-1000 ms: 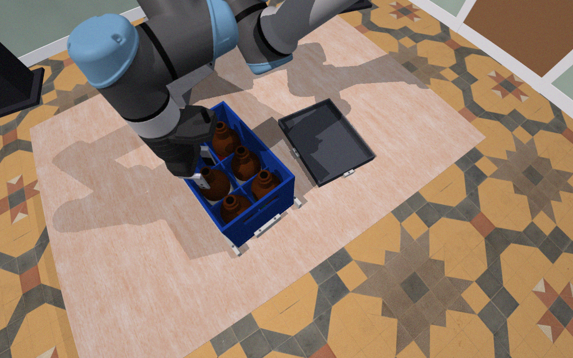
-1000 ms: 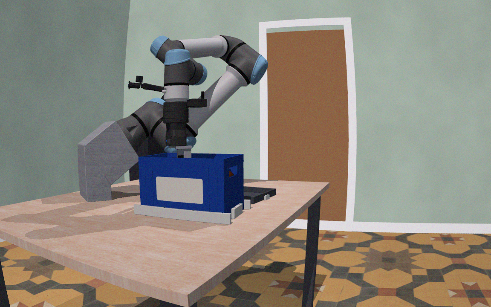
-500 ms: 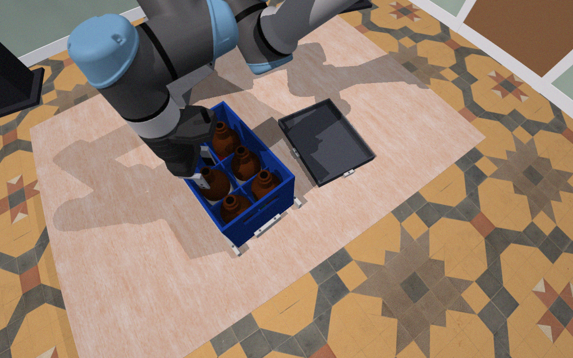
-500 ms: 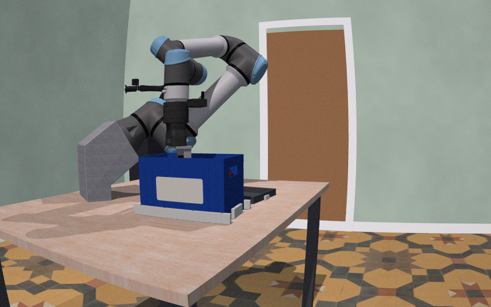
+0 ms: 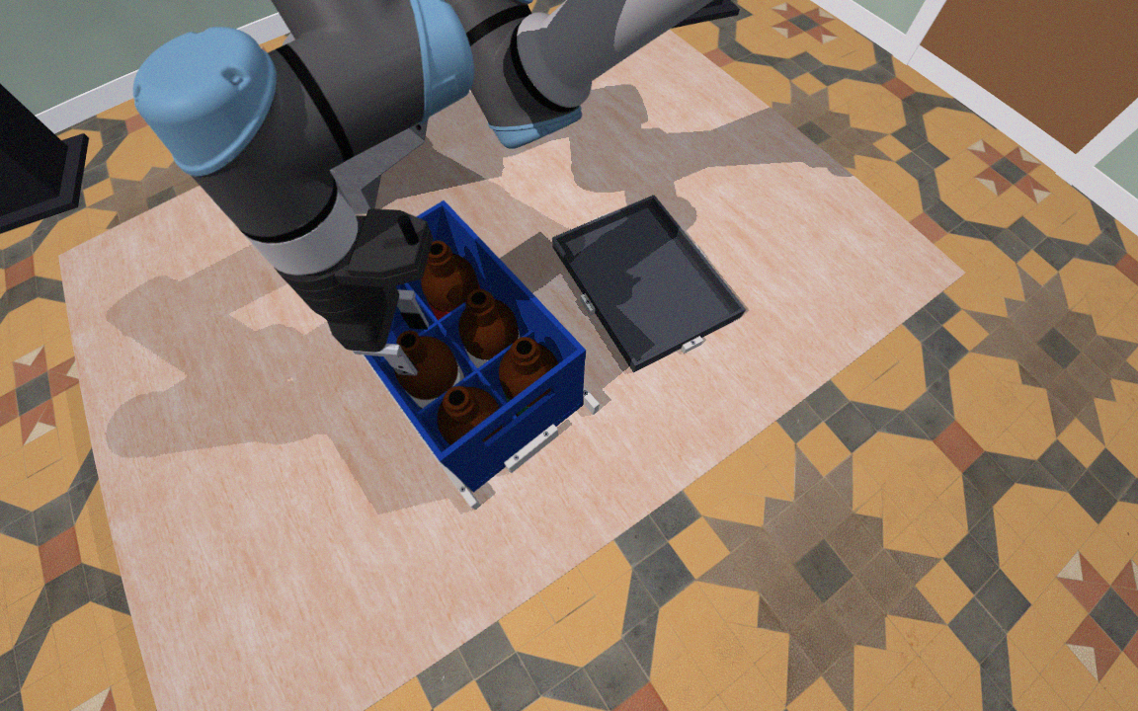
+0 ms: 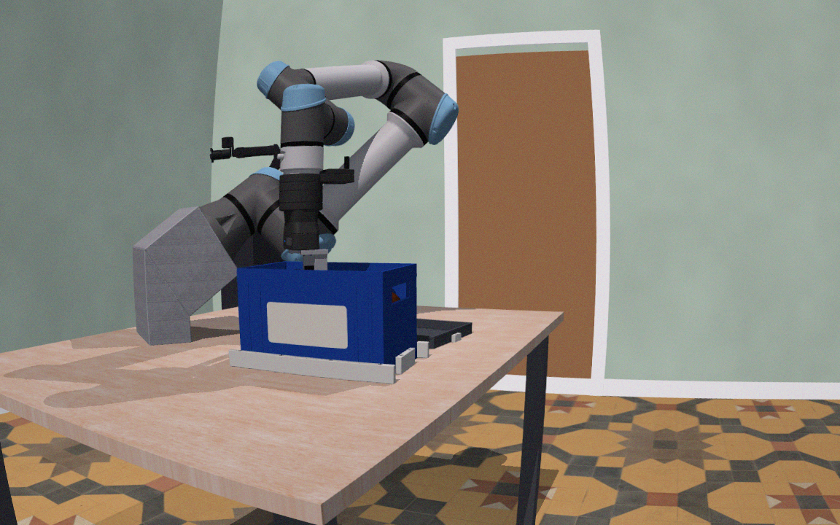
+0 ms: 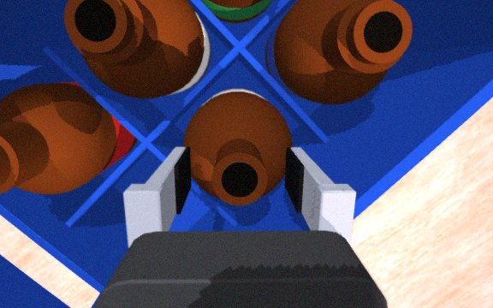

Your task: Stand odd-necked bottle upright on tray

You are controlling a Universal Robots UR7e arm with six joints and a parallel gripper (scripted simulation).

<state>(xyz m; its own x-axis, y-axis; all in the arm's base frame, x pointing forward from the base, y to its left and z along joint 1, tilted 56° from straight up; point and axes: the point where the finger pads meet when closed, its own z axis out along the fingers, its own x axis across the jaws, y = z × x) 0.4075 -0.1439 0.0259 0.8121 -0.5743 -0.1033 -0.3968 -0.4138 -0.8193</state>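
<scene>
My gripper is now 80 mm above the blue crate, 40 mm to the right of it and 10 mm past it. The rest, counted from my hand: glass bottle (110 mm behind, 70 mm below, 60 mm to the left); then dark tray (340 mm to the left, 150 mm below, 70 mm behind).
</scene>
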